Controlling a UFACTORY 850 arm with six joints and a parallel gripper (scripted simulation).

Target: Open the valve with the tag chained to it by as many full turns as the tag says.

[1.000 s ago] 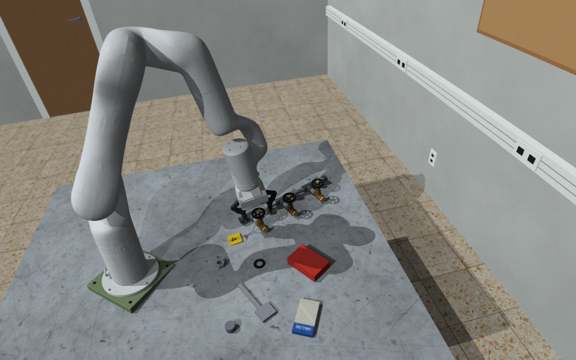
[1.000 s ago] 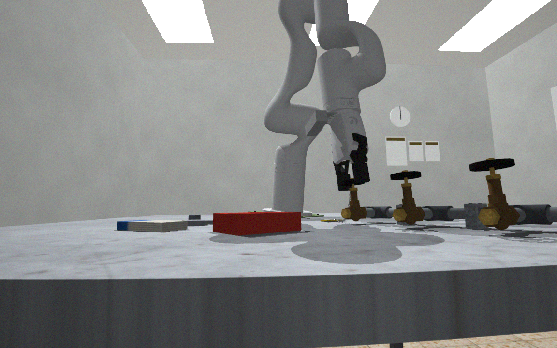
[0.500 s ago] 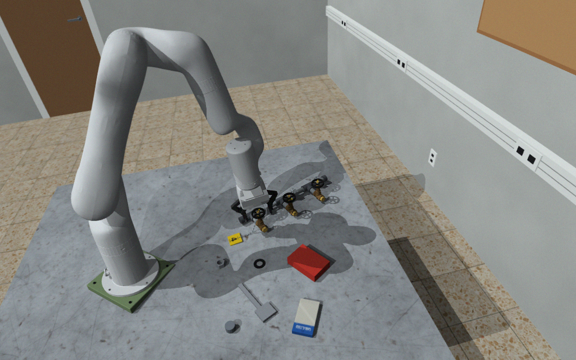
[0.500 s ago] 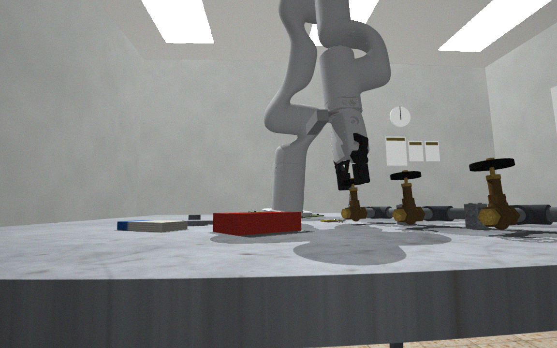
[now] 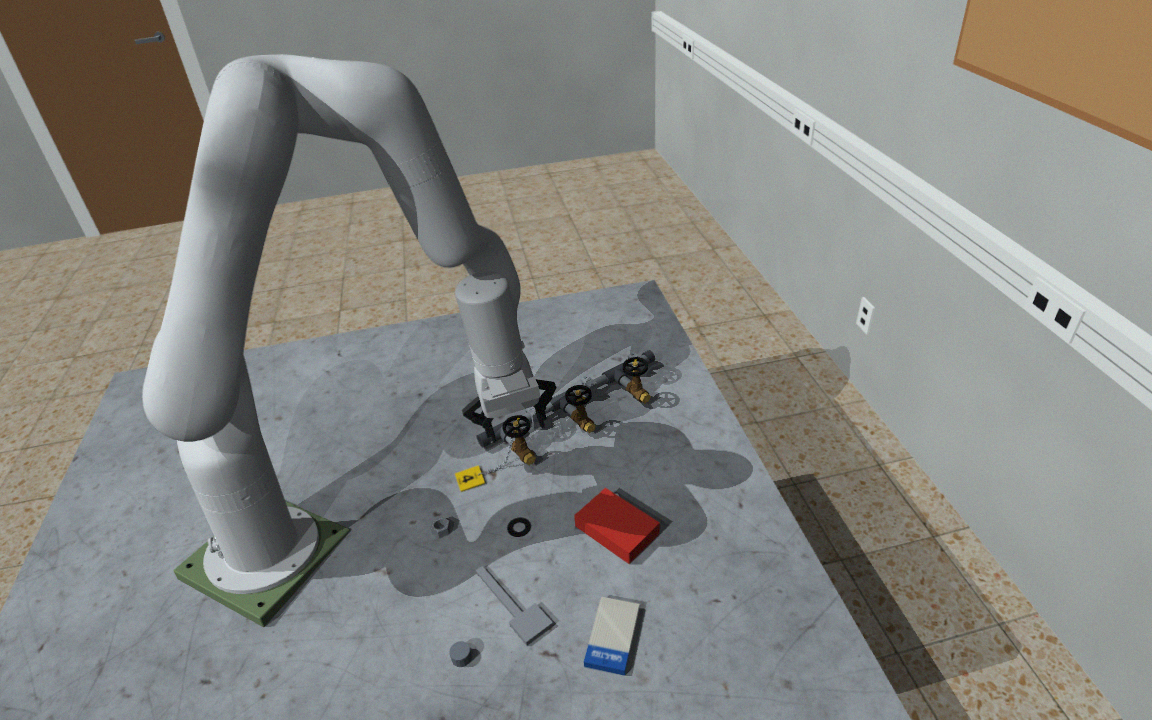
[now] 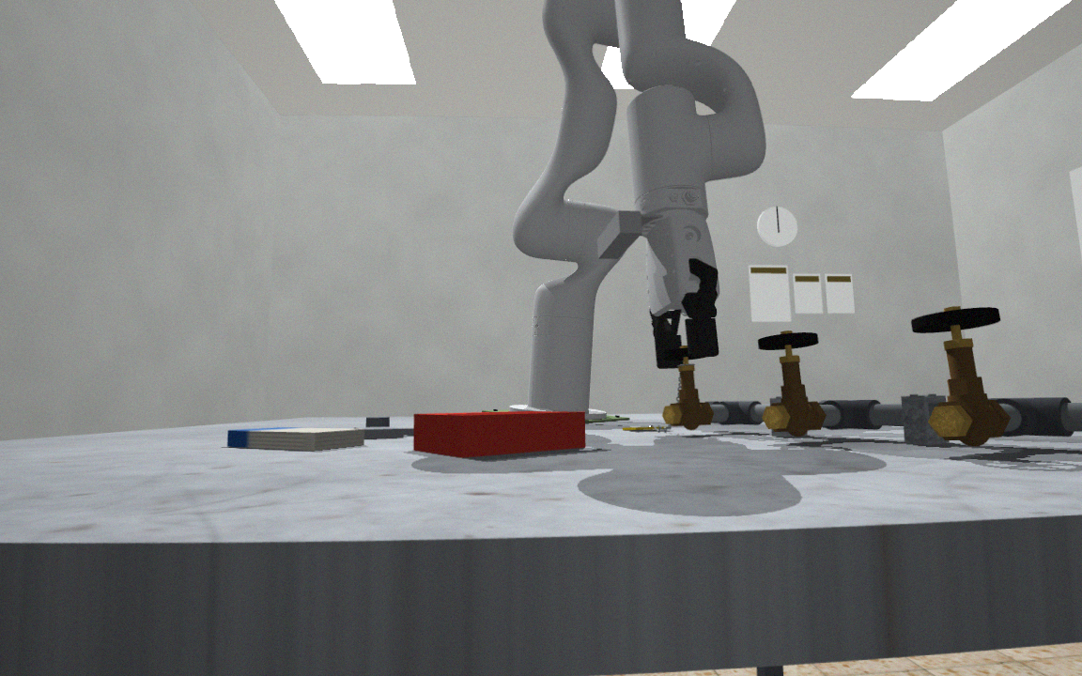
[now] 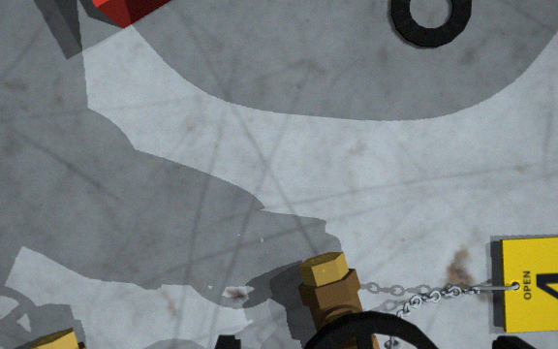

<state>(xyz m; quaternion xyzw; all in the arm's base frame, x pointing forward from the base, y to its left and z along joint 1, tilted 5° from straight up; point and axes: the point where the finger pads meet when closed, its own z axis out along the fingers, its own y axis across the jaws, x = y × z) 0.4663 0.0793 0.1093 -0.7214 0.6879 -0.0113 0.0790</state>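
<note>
Now: the yellow tag 9 cm below my hand, 9 cm behind it and 2 cm to the right of it. Also, from my hand: black washer (16 cm to the right, 9 cm below, 4 cm behind); red block (21 cm to the right, 13 cm ahead, 7 cm below); grey nut (17 cm behind, 12 cm to the right, 8 cm below).
</note>
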